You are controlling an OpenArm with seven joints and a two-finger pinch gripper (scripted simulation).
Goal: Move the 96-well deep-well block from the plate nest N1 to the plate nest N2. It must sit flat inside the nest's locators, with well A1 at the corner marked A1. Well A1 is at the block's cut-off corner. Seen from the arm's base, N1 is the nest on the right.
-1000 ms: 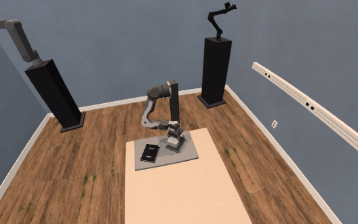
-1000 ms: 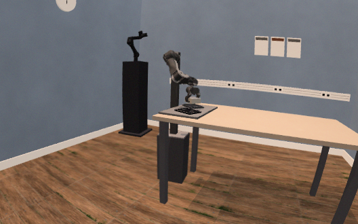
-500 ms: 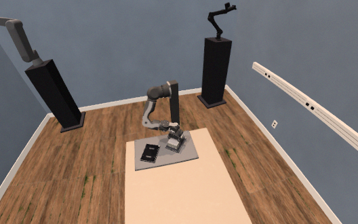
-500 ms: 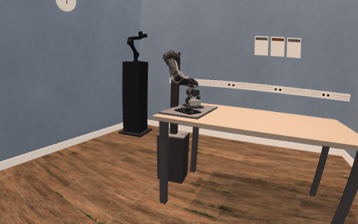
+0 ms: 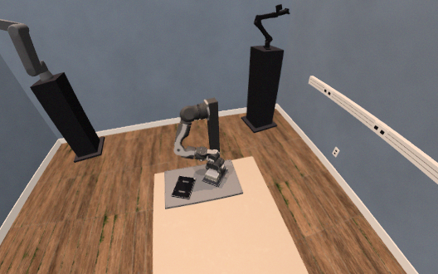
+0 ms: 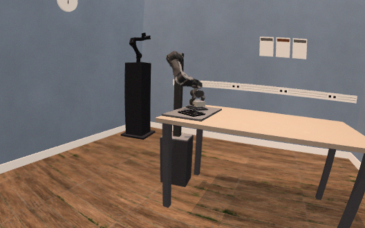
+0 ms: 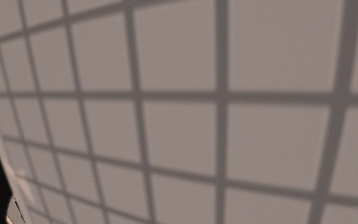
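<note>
My hand is 10 mm below the 96-well deep-well block. The rest, counted from my hand: black plate nest 10 mm ahead, 230 mm to the right, 30 mm below.
</note>
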